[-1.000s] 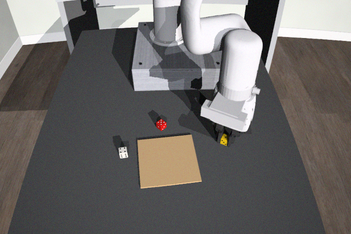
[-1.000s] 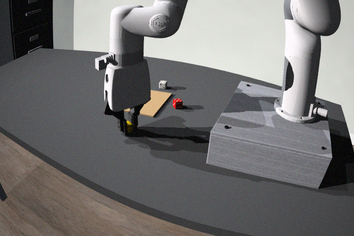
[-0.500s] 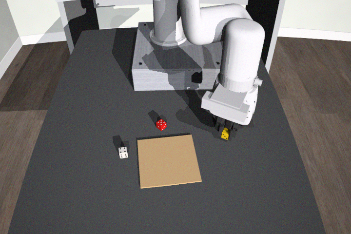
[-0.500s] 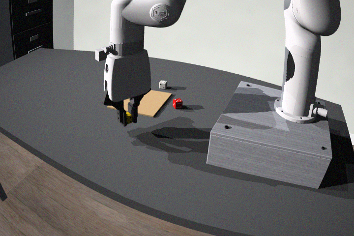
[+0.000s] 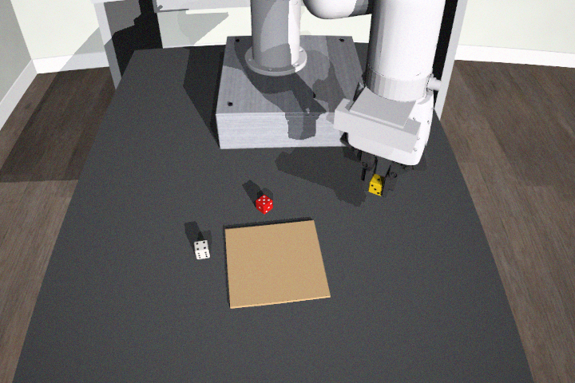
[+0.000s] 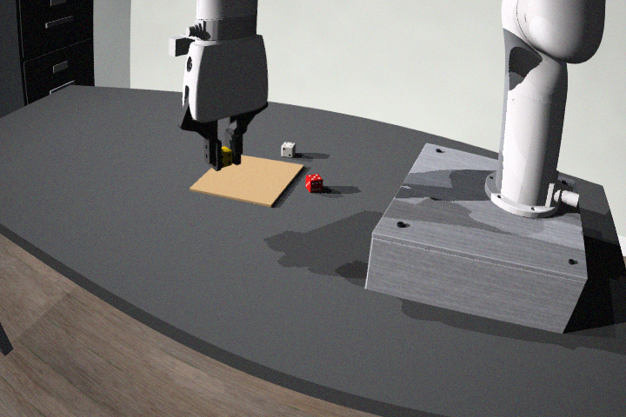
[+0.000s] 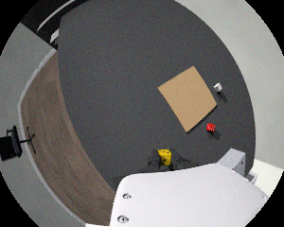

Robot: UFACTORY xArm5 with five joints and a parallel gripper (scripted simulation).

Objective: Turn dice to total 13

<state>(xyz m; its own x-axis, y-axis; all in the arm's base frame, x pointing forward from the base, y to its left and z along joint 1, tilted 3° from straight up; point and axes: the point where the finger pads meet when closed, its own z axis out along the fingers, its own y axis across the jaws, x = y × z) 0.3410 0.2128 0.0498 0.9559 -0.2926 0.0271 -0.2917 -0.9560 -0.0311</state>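
Right now the yellow die is 10 mm below my hand. From my hand the other things lie so: red die (170 mm to the right, 110 mm below, 20 mm behind); tan mat (130 mm to the right, 120 mm below, 80 mm ahead); white die (240 mm to the right, 110 mm below, 90 mm ahead).
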